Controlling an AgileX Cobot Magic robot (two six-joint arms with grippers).
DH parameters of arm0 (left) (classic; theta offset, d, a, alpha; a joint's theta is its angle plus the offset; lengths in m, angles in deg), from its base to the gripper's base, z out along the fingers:
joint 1: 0 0.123 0 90
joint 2: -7.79 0 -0.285 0
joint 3: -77.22 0 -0.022 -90
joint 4: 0 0.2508 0 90
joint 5: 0 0 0.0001 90
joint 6: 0 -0.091 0 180
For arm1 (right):
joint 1: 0 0.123 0 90
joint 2: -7.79 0 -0.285 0
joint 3: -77.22 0 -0.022 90
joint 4: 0 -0.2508 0 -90
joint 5: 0 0 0.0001 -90
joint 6: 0 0.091 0 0
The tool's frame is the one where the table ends.
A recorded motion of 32 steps. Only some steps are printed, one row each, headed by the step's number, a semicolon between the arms.
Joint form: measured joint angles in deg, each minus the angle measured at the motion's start. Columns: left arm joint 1, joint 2, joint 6, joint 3, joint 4, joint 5; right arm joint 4, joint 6, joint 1, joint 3, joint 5, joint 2.
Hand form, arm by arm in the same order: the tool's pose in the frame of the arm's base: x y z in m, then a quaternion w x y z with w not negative. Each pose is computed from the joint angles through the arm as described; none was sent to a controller.
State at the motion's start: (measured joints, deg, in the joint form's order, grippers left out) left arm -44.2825 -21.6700 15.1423 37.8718 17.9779 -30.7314; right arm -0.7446 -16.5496 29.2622 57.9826 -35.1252 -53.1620
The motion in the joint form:
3: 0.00 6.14 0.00 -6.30 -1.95 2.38; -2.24 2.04 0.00 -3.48 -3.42 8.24
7: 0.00 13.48 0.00 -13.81 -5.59 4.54; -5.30 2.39 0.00 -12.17 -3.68 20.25
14: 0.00 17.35 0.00 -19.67 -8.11 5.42; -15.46 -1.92 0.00 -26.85 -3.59 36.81
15: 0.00 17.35 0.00 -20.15 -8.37 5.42; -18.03 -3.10 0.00 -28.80 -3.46 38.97
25: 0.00 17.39 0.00 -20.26 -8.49 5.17; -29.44 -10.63 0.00 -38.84 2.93 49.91
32: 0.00 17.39 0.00 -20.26 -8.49 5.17; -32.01 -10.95 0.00 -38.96 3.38 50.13
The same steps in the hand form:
3: 0.0471 -0.0292 0.3362 0.63289 0.23386 0.70739 -0.21063; 0.1273 0.0747 0.3971 0.53696 -0.30483 0.78092 0.09442
7: 0.0367 -0.0237 0.3037 0.63127 0.22310 0.70133 -0.24465; 0.0849 0.0545 0.3746 0.55468 -0.29025 0.76980 0.12449
14: 0.0346 -0.0244 0.2750 0.61580 0.21930 0.71063 -0.26021; 0.0391 0.0402 0.3176 0.55999 -0.29099 0.75230 0.18915
15: 0.0350 -0.0250 0.2723 0.61210 0.21950 0.71359 -0.26065; 0.0339 0.0400 0.3098 0.56051 -0.29148 0.74764 0.20469
25: 0.0350 -0.0251 0.2713 0.60989 0.21946 0.71557 -0.26044; 0.0174 0.0377 0.2757 0.60750 -0.28044 0.69692 0.25806
32: 0.0350 -0.0251 0.2713 0.60989 0.21946 0.71557 -0.26044; 0.0161 0.0388 0.2769 0.60761 -0.27202 0.69306 0.27655

